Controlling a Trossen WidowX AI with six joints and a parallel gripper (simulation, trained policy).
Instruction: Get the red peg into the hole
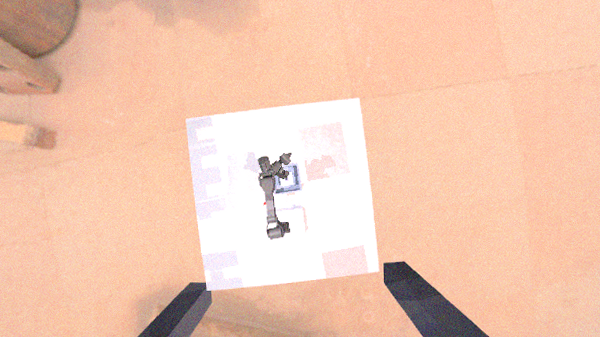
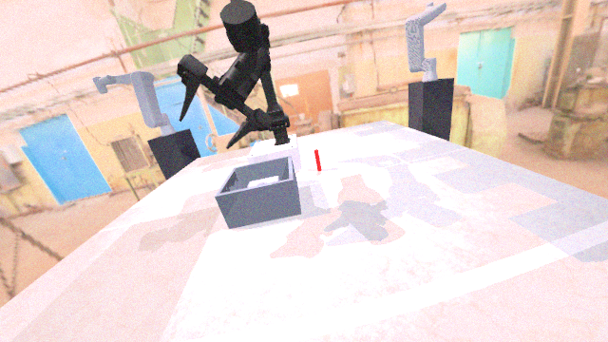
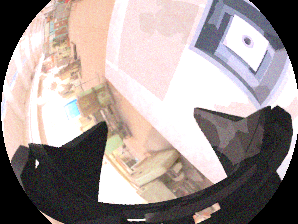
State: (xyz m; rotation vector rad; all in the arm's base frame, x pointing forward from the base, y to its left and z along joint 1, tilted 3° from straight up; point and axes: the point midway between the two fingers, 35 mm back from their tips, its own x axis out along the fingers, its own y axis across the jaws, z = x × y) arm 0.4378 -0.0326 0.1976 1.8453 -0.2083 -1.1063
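My gripper tip is now 310 mm past the red peg, 190 mm to the right of it and 200 mm above it. Round my gripper tip: plate (140 mm behind, 30 mm to the left, 200 mm below); grey box (140 mm behind, 30 mm to the left, 220 mm below).
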